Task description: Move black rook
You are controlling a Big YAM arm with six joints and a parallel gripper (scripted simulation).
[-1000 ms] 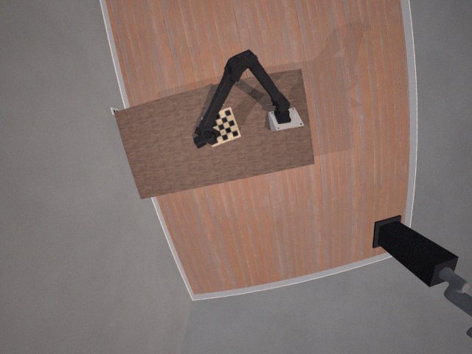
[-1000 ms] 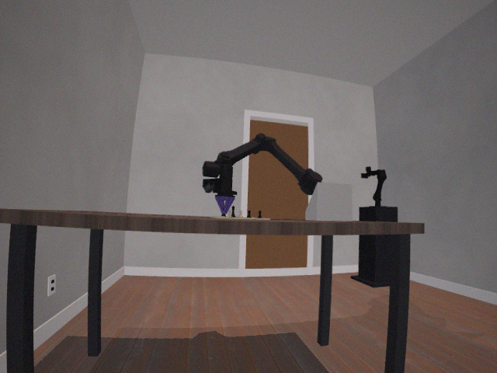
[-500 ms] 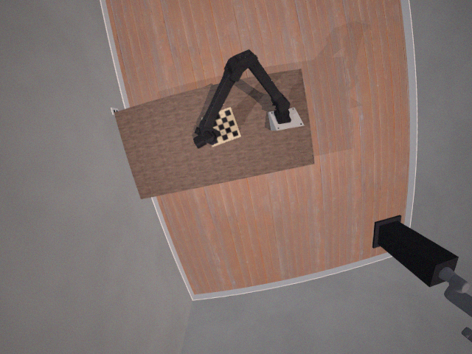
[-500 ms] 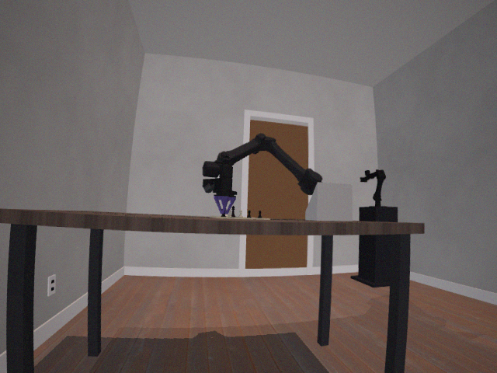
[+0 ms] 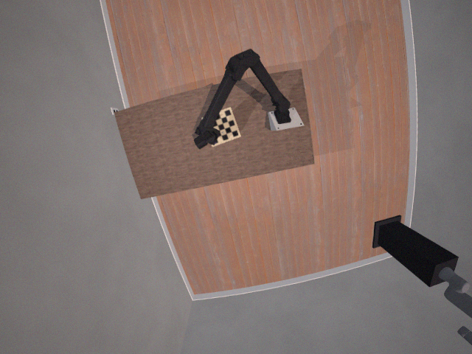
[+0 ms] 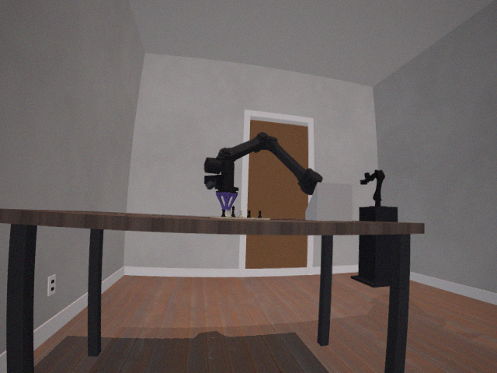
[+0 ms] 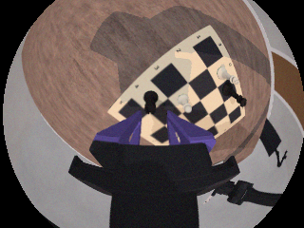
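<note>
My gripper is now 1 cm short of the black piece and 2 cm above it. Round my hand: chessboard 6 cm behind, 5 cm to the right, 4 cm below; then white piece 1 cm behind, 12 cm to the right, 2 cm below.
</note>
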